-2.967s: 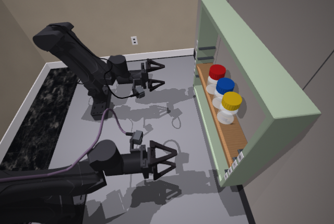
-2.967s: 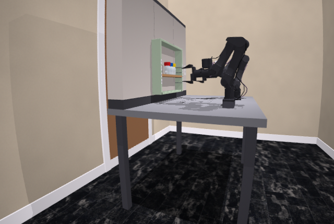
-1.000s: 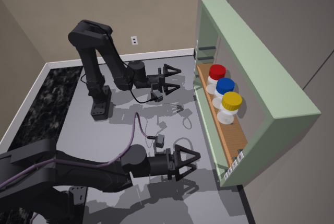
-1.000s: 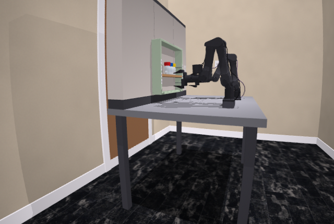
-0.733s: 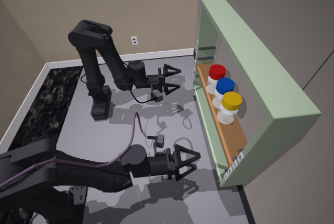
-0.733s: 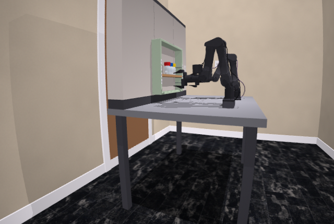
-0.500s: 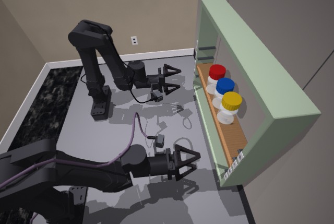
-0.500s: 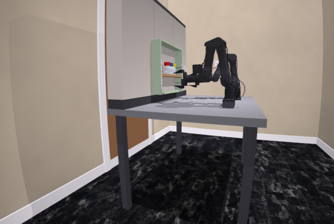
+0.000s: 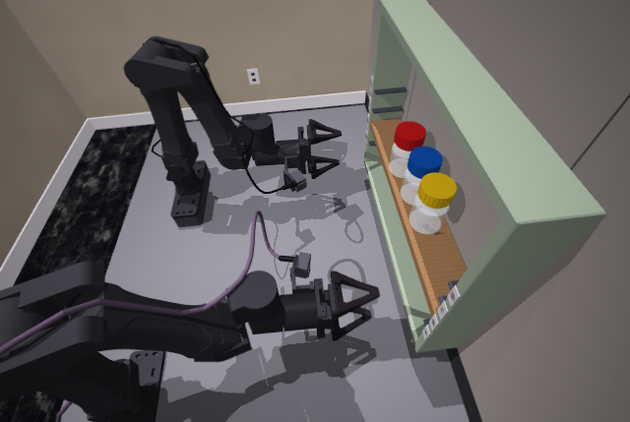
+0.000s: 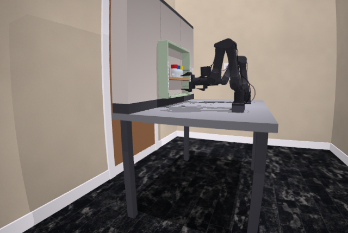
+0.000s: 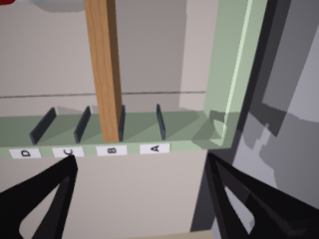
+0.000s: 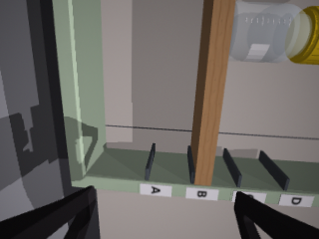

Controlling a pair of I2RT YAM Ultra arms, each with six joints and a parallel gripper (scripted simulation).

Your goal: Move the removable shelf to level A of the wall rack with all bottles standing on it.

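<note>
Right now my left hand is 100 mm short of the rack slot, 50 mm to the right of it and 30 mm below it. The rest, counted from my left hand: green wall rack (140 mm ahead, 180 mm to the right, 100 mm above); wooden shelf (140 mm ahead, 180 mm to the right, 30 mm above); red-capped bottle (130 mm ahead, 120 mm to the right, 90 mm above).
My right gripper is now 13 cm to the right of the yellow-capped bottle, 11 cm short of it and 10 cm below it. Also, from my right hand: green wall rack: 20 cm to the left, 11 cm ahead, 10 cm above; then blue-capped bottle: 19 cm to the left, 11 cm ahead, 10 cm above; then wooden shelf: 20 cm to the left, 11 cm ahead, 4 cm above.
</note>
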